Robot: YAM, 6 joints.
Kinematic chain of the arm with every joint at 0, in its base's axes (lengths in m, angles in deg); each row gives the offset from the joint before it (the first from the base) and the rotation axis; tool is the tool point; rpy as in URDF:
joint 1: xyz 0 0 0.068 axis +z
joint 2: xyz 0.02 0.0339 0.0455 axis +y
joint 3: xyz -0.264 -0.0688 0 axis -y
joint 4: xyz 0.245 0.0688 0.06 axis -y
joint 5: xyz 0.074 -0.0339 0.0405 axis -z
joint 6: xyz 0.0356 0 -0.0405 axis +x
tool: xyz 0 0 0 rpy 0 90 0
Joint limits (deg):
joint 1: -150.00..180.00
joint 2: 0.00..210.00
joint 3: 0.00..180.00
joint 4: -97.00..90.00
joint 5: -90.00..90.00
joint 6: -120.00..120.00
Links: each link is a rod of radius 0.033 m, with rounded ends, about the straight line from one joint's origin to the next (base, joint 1, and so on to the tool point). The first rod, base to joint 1, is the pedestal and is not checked.
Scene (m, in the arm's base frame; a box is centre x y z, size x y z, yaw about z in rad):
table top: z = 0
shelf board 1: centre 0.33 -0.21 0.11 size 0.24 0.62 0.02 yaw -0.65
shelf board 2: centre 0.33 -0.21 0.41 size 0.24 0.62 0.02 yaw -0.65
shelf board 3: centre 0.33 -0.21 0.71 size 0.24 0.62 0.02 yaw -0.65
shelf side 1: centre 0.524 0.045 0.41 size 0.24 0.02 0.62 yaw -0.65
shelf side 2: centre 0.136 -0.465 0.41 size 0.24 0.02 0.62 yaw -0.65
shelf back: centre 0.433 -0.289 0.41 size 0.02 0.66 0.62 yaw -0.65
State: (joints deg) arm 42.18 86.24 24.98 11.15 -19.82 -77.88
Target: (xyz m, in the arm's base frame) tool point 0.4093 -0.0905 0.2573
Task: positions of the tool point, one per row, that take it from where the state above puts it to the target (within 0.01 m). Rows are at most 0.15 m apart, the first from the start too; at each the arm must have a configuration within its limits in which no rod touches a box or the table.
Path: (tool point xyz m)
1: 0.2537 0.1489 0.1422
2: 0.3281 0.0941 0.1786
3: 0.3830 0.0115 0.2173
4: 0.4093 -0.0905 0.2573

